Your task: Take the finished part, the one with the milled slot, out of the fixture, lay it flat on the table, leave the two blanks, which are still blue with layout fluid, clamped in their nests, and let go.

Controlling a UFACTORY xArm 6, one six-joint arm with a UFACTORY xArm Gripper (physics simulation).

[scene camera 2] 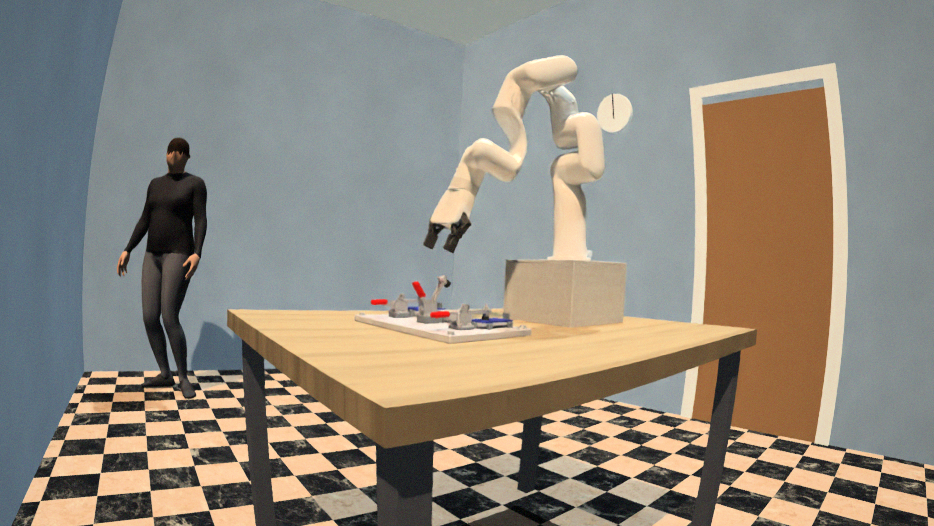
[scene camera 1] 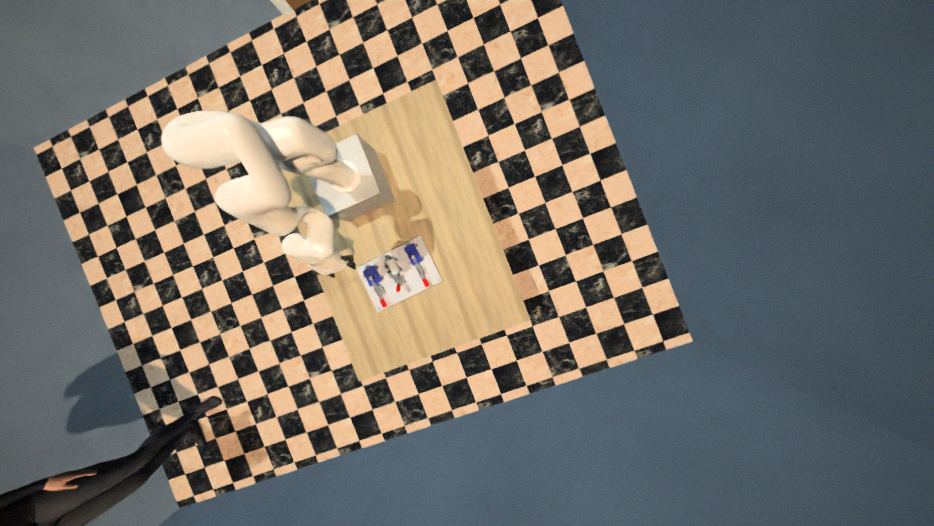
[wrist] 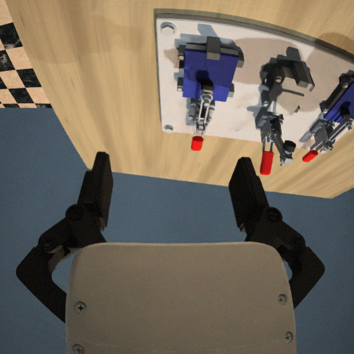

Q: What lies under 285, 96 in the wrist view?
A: A finished part.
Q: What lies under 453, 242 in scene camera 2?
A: My gripper.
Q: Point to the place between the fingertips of my gripper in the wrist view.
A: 173, 168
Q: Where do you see a fixture plate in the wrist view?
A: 262, 47
